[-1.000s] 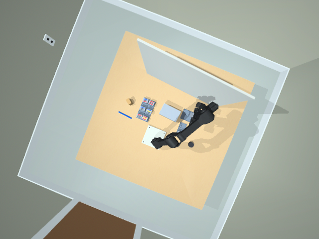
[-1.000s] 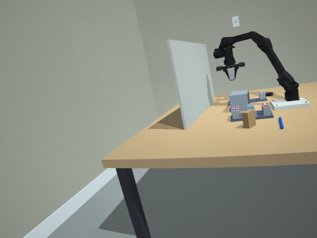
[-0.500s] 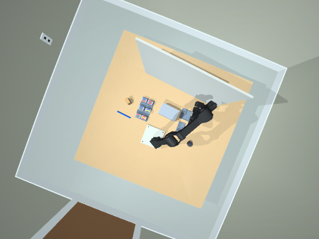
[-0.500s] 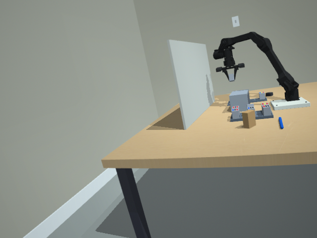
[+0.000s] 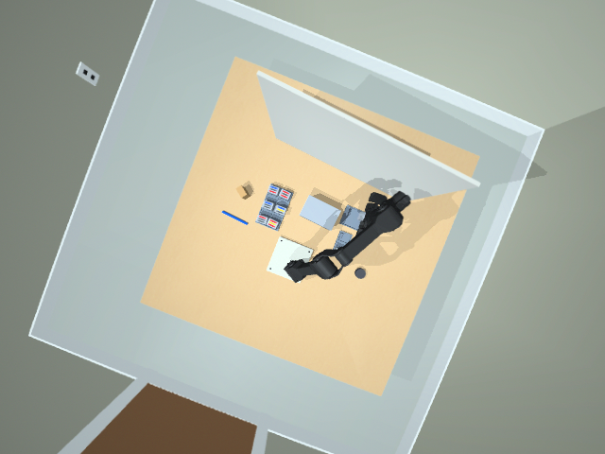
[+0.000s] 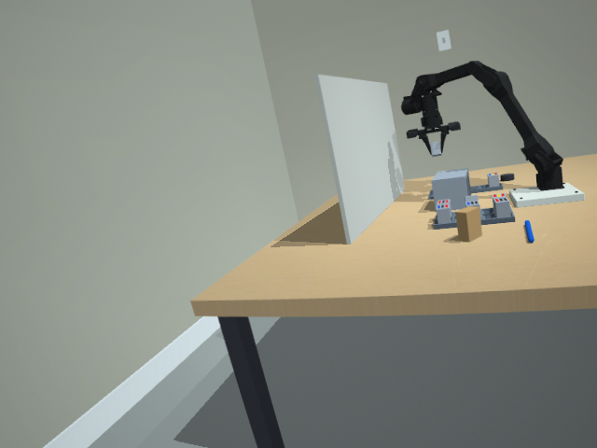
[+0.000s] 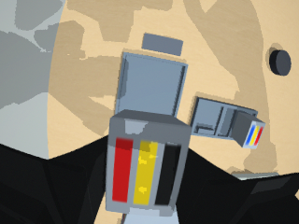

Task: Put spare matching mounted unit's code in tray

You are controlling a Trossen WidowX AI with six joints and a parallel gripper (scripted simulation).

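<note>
My gripper tip is 150 mm above the grey-blue tray. Also, from my gripper tip: mounted unit 190 mm to the left, 100 mm below, 50 mm behind; then grey spare 30 mm above; then tall white panel 200 mm ahead, 160 mm to the left, 70 mm above.
</note>
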